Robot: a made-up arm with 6 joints. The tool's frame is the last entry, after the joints.
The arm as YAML. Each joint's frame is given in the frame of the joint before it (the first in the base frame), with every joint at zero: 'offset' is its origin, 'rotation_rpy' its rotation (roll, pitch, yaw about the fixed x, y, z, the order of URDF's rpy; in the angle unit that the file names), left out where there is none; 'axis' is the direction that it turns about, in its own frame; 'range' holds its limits. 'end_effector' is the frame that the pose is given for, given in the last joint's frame.
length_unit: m
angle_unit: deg
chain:
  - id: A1
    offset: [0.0, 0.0, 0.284]
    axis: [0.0, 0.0, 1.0]
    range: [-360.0, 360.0]
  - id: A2
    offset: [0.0, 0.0, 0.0]
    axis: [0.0, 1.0, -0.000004]
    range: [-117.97, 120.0]
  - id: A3
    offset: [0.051, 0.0, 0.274]
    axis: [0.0, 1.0, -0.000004]
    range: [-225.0, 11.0]
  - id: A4
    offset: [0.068, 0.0, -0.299]
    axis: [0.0, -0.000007, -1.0]
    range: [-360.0, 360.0]
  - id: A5
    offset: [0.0, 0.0, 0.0]
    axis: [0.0, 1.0, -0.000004]
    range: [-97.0, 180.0]
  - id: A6
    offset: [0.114, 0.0, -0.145]
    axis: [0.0, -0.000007, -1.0]
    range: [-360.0, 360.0]
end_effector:
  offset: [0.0, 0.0, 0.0]
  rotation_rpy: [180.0, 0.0, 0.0]
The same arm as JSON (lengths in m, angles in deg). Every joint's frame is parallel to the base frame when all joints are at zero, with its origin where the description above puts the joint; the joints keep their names.
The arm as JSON. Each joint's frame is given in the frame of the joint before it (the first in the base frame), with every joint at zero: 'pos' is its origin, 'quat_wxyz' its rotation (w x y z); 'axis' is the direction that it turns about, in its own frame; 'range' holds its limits. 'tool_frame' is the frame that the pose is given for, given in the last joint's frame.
{"length_unit": "m", "angle_unit": "deg", "joints": [
  {"joint": "A1", "pos": [0.0, 0.0, 0.284], "quat_wxyz": [1.0, 0.0, 0.0, 0.0], "axis": "+z", "range": [-360.0, 360.0]},
  {"joint": "A2", "pos": [0.0, 0.0, 0.0], "quat_wxyz": [1.0, 0.0, 0.0, 0.0], "axis": "+y", "range": [-117.97, 120.0]},
  {"joint": "A3", "pos": [0.051, 0.0, 0.274], "quat_wxyz": [1.0, 0.0, 0.0, 0.0], "axis": "+y", "range": [-225.0, 11.0]},
  {"joint": "A4", "pos": [0.068, 0.0, -0.299], "quat_wxyz": [1.0, 0.0, 0.0, 0.0], "axis": "-z", "range": [-360.0, 360.0]},
  {"joint": "A5", "pos": [0.0, 0.0, 0.0], "quat_wxyz": [1.0, 0.0, 0.0, 0.0], "axis": "+y", "range": [-97.0, 180.0]},
  {"joint": "A6", "pos": [0.114, 0.0, -0.145], "quat_wxyz": [1.0, 0.0, 0.0, 0.0], "axis": "-z", "range": [-360.0, 360.0]}
], "tool_frame": {"pos": [0.0, 0.0, 0.0], "quat_wxyz": [0.0, 1.0, 0.0, 0.0]}}

